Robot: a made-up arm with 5 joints.
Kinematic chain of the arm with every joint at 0, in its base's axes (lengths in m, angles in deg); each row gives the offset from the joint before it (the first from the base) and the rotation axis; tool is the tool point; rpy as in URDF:
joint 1: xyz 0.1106 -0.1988 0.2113 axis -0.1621 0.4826 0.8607
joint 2: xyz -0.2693 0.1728 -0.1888 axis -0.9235 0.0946 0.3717
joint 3: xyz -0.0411 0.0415 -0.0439 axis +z
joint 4: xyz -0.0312 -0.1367 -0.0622 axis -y
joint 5: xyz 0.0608 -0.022 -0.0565 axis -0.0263 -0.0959 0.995
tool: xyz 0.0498 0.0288 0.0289 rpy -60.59 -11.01 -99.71
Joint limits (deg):
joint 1: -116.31..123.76
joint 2: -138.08..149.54
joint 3: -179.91..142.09
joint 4: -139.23..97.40
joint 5: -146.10..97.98
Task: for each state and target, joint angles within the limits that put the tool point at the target. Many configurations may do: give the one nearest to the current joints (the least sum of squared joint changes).
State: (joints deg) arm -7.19 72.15 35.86 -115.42 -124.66
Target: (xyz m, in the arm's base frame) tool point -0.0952 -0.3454 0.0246
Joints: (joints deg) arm 21.59 37.33 36.05 -101.85 -108.01
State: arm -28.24 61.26 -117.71 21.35 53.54
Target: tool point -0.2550 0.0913 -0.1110
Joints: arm -11.28 19.15 -141.40 27.16 28.09
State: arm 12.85 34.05 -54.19 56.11 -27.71
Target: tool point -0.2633 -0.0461 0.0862
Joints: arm -9.47 57.84 -58.92 76.01 -32.34
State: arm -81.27 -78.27 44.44 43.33 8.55
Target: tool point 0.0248 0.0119 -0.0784
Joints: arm -25.06 -63.84 24.28 54.65 -21.14
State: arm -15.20 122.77 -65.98 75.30 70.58
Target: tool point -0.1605 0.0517 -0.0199
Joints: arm -29.44 98.50 -88.92 92.77 60.55
